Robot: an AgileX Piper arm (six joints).
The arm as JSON. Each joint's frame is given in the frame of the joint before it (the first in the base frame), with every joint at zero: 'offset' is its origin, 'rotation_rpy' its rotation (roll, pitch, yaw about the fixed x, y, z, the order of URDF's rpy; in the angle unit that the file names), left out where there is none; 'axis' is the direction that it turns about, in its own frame. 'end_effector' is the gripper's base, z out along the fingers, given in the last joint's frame.
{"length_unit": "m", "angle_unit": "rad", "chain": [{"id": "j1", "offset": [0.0, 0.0, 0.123], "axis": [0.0, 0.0, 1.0]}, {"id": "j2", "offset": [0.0, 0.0, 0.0], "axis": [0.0, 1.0, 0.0]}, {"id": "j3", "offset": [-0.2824, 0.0, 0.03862], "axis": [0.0, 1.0, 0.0]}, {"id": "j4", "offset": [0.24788, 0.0, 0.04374], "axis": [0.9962, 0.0, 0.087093]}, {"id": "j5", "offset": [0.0, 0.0, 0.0], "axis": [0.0, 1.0, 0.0]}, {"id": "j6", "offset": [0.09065, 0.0, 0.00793], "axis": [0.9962, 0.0, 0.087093]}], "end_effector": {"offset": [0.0, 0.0, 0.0], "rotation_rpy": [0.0, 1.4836, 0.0]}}
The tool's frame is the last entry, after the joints.
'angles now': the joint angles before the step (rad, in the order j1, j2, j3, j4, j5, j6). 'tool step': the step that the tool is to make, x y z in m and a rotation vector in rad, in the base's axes. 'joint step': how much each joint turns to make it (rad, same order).
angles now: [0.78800, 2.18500, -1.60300, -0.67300, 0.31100, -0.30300]
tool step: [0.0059, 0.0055, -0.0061, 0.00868, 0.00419, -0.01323]
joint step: [0.00005, 0.03705, -0.04218, 0.00018, 0.00613, 0.01483]
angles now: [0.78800, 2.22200, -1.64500, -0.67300, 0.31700, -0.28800]
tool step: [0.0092, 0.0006, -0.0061, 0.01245, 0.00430, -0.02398]
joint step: [-0.01188, 0.03402, -0.03711, -0.00102, 0.00114, 0.01808]
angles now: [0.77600, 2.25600, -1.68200, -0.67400, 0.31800, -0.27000]
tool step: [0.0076, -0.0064, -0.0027, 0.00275, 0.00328, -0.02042]
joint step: [-0.01992, 0.00896, -0.00586, 0.00269, -0.00303, 0.00137]
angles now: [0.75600, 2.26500, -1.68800, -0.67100, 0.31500, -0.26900]
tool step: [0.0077, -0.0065, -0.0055, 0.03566, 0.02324, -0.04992]
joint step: [-0.02087, 0.01397, -0.00406, 0.00395, -0.00985, 0.04912]
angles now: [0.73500, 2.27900, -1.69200, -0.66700, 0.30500, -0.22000]
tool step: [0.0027, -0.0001, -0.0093, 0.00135, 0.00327, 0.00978]
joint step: [-0.00611, 0.02110, -0.00101, -0.00296, -0.02412, -0.00210]
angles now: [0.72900, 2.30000, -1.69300, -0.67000, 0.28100, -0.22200]
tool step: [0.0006, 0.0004, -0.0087, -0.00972, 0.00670, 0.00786]
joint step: [-0.00100, 0.01770, 0.00040, -0.00421, -0.00908, -0.00277]
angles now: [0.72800, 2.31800, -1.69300, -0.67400, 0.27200, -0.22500]
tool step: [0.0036, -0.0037, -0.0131, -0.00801, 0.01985, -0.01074]
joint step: [-0.01095, 0.02595, 0.00029, 0.00335, -0.00717, 0.00271]
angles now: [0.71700, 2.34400, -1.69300, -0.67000, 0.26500, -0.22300]
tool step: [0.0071, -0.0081, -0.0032, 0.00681, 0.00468, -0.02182]
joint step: [-0.02202, 0.00700, -0.00003, 0.00211, -0.00899, 0.00487]
